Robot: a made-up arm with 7 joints. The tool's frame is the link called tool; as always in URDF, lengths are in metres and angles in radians.
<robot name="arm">
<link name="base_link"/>
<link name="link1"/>
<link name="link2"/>
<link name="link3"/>
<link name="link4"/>
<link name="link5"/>
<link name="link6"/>
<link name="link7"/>
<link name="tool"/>
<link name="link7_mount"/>
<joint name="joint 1" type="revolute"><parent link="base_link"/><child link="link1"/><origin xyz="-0.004 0.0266 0.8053" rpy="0 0 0"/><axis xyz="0 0 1"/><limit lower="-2.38" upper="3.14" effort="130" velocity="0.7"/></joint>
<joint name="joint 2" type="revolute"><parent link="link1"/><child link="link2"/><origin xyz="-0.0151 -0.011 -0.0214" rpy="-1.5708 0 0"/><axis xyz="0 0 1"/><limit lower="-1.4" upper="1.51" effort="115" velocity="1.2"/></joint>
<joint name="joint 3" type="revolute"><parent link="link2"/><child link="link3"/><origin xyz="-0.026 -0.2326 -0.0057" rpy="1.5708 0 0"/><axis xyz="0 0 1"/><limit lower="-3.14" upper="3.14" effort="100" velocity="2.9"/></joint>
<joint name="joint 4" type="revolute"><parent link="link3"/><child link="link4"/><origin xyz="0.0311 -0.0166 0.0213" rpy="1.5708 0 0"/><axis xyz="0 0 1"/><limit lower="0.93" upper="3.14" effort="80" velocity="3"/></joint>
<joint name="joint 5" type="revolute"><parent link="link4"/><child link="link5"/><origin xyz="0.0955 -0.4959 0.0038" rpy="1.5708 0 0"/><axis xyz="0 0 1"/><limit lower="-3.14" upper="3.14" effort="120" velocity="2.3"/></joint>
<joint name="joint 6" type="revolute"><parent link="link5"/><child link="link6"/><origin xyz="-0.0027 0.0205 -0.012" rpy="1.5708 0 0"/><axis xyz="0 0 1"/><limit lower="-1.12" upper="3.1" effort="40" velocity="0.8"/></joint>
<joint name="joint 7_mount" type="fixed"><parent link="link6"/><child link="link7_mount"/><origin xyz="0.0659 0.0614 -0.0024" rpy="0 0 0"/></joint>
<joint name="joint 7" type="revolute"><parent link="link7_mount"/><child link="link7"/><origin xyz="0.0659 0.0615 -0.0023" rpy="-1.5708 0 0"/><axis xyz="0 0 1"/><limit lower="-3.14" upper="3.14" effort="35" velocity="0.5"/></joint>
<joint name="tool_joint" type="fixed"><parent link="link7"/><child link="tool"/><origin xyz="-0.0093 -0.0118 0.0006" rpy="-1.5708 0 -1.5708"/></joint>
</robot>
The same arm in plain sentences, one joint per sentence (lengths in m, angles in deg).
The arm has seven revolute joints in a row. What follows holds with every joint at zero, and every direction is one of the base frame's.
Joint 1 is mounted 0.004 m along -x and 0.0266 m along +y and 0.8053 m along +z from the base frame's origin and turns about +z, from -136.36 to 179.91 deg.
Joint 2 is mounted 0.0151 m along -x and 0.011 m along -y and 0.0214 m along -z from joint 1 and turns about +y, from -80.21 to 86.52 deg.
Joint 3 is mounted 0.026 m along -x and 0.0057 m along -y and 0.2326 m along +z from joint 2 and turns about +z, from -179.91 to 179.91 deg.
Joint 4 is mounted 0.0311 m along +x and 0.0166 m along -y and 0.0213 m along +z from joint 3 and turns about -y, from 53.29 to 179.91 deg.
Joint 5 is mounted 0.0955 m along +x and 0.0038 m along -y and 0.4959 m along -z from joint 4 and turns about -z, from -179.91 to 179.91 deg.
Joint 6 is mounted 0.0027 m along -x and 0.0205 m along -y and 0.012 m along +z from joint 5 and turns about +y, from -64.17 to 177.62 deg.
Joint 7 is mounted 0.1318 m along +x and 0.0047 m along -y and 0.1229 m along -z from joint 6 and turns about -z, from -179.91 to 179.91 deg.
The tool frame, which is the frame that the pose is given for, is mounted 0.0093 m along -x and 0.0118 m along +y and 0.0006 m along -z from joint 7; its axes are the base frame's turned by roll 90, pitch 0 and yaw 90 deg (as in URDF: about the fixed x, then y, then z).

